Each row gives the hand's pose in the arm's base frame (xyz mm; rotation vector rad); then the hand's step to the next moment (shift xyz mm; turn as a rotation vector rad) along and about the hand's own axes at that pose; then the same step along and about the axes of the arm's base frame.
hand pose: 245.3 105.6 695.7 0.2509 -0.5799 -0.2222
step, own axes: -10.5 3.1 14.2 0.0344 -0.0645 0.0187
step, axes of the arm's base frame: -16.1 3.4 7.0 0.0087 -0.0737 0.0137
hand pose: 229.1 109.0 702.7 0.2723 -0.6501 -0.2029
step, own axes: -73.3 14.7 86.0 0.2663 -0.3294 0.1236
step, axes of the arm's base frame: -108.9 17.7 28.6 0.0975 -0.4060 0.1426
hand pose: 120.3 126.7 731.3 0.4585 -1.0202 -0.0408
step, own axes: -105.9 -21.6 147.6 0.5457 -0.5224 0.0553
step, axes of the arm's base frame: -174.7 -45.4 -29.8 0.3367 -0.6247 0.2648
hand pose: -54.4 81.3 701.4 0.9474 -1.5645 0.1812
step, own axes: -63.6 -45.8 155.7 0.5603 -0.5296 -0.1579
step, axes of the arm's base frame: -92.6 -94.6 -113.4 0.5038 -0.5074 0.3286
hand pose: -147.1 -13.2 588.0 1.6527 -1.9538 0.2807
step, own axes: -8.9 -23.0 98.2 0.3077 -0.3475 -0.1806
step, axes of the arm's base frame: -4.6 -46.4 -89.9 0.3570 -0.2444 0.2467
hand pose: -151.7 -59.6 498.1 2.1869 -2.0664 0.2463
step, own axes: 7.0 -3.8 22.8 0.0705 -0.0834 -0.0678
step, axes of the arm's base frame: 4.9 -11.2 -20.8 0.0847 -0.0505 0.0825
